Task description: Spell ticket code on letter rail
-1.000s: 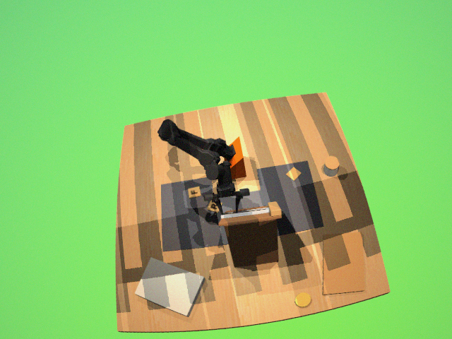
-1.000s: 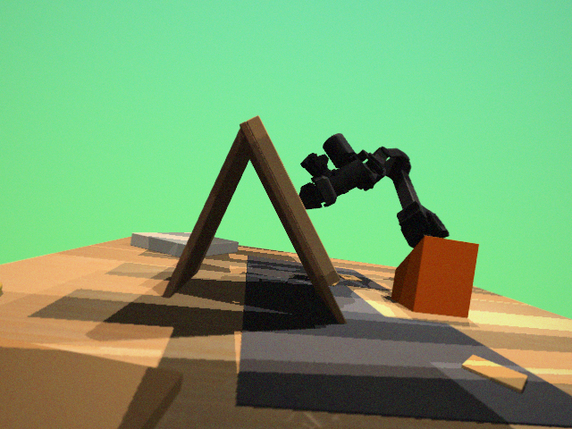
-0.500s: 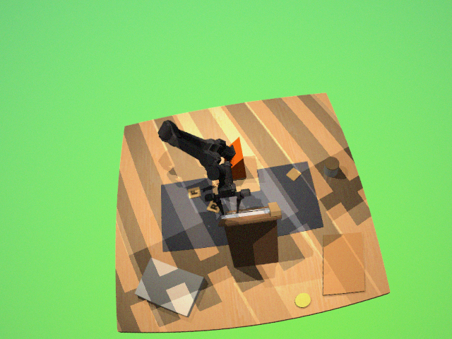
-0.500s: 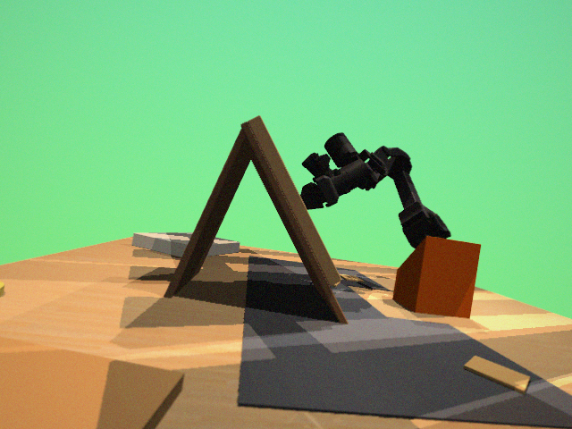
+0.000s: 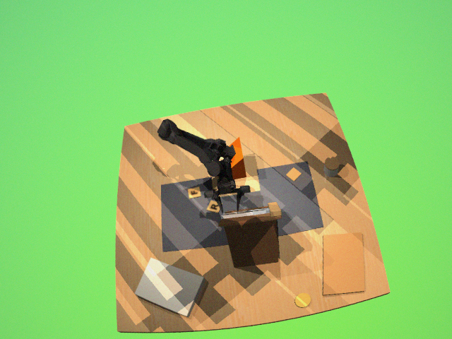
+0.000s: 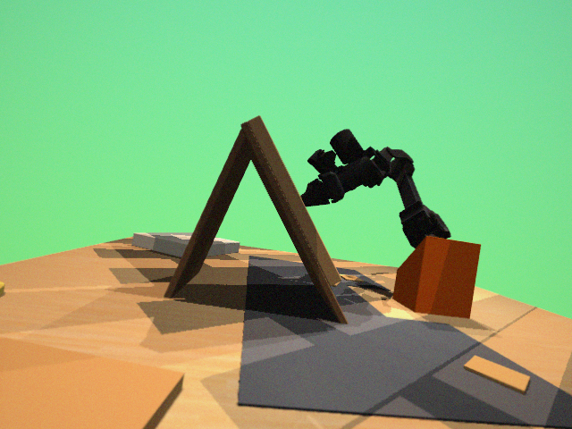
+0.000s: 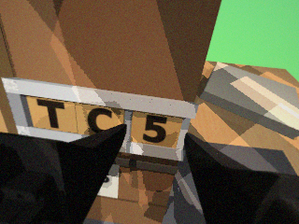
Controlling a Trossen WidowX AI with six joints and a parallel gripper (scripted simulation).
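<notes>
My gripper tip is 9 cm to the right of the white ticket, 9 cm above it and 3 cm past it. Round my gripper tip: dark mat 18 cm below, 15 cm behind, 5 cm to the left; flat tan slab 43 cm to the left, 35 cm ahead, 17 cm below.
</notes>
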